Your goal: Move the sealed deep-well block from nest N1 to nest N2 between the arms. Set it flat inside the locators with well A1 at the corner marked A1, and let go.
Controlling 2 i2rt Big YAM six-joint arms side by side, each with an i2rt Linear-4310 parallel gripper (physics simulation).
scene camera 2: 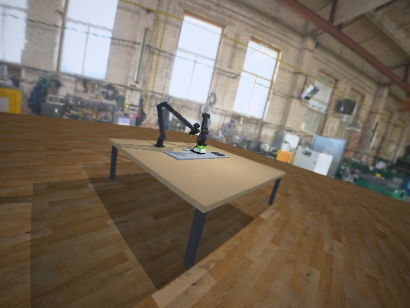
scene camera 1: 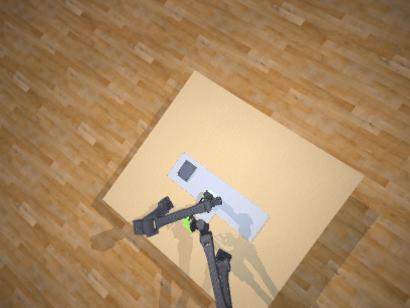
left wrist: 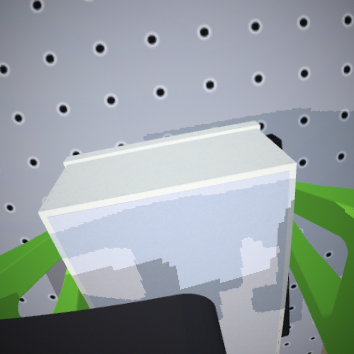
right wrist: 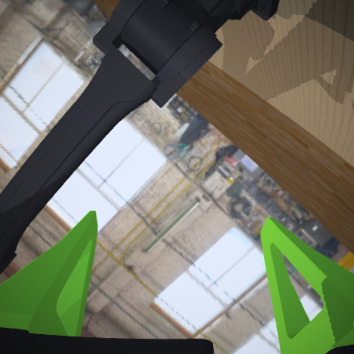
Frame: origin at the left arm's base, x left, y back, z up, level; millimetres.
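Seen in the pictures: left gripper, fingertip midpoint: (scene camera 2: 201, 151) (scene camera 1: 211, 195) (left wrist: 173, 205); right gripper, fingertip midpoint: (scene camera 2: 195, 133) (scene camera 1: 182, 220) (right wrist: 182, 221); left arm's base, link origin: (scene camera 1: 167, 203); right arm's base, link origin: (scene camera 2: 159, 146) (scene camera 1: 223, 256).
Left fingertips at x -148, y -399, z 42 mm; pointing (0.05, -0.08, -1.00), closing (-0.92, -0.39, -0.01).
Note:
Pixels of each thing's top centre, then the offset from my left fingertips to it. Level surfaces: height alone.
- sealed deep-well block, top centre: (left wrist: 193, 319) (scene camera 1: 208, 199) dx -13, dy +31, dz +36 mm
- dark nest, top centre: (scene camera 1: 186, 170) dx +302, dy +76, dz -11 mm
- wooden table, surface height: dz -42 mm
The sealed deep-well block (scene camera 1: 212, 193) (left wrist: 167, 172) is a pale box with a glossy pale-blue top. My left gripper (left wrist: 173, 205) is shut on the block, with green fingers along its two sides, over the middle of the pegboard plate (scene camera 1: 205, 180) (scene camera 2: 185, 156) (left wrist: 125, 70). A black nest part (left wrist: 274, 141) shows at the block's far right corner in the left wrist view; the block hides most of this nest. Its seating and the A1 mark cannot be made out. Another dark nest (scene camera 1: 187, 170) is empty at the plate's upper-left end. My right gripper (right wrist: 182, 221) is open and empty, away from the block.
The plate lies on a wooden table (scene camera 1: 250, 140) (scene camera 2: 225, 175). In scene camera 1 both arms reach in from the lower left and bottom, their wrists close together. A dark arm (right wrist: 75, 135) crosses the left of the right wrist view.

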